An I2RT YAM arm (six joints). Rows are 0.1 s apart.
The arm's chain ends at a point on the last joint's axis. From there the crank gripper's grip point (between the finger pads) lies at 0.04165 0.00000 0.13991 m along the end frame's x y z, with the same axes.
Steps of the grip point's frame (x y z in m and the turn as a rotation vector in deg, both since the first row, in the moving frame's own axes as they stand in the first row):
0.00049, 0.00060, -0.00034, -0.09, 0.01, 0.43
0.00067, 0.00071, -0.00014, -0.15, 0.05, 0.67
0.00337, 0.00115, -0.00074, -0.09, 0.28, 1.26
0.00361, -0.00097, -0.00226, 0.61, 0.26, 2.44
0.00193, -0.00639, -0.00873, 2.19, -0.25, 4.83
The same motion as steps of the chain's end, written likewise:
0.00047, 0.00007, -0.00033, -0.09, 0.01, 0.43
0.00055, -0.00014, -0.00010, -0.15, 0.05, 0.67
0.00270, 0.00001, -0.00053, -0.09, 0.28, 1.26
0.00298, -0.00127, -0.00207, 0.61, 0.26, 2.44
0.00246, -0.00453, -0.00888, 2.19, -0.25, 4.83

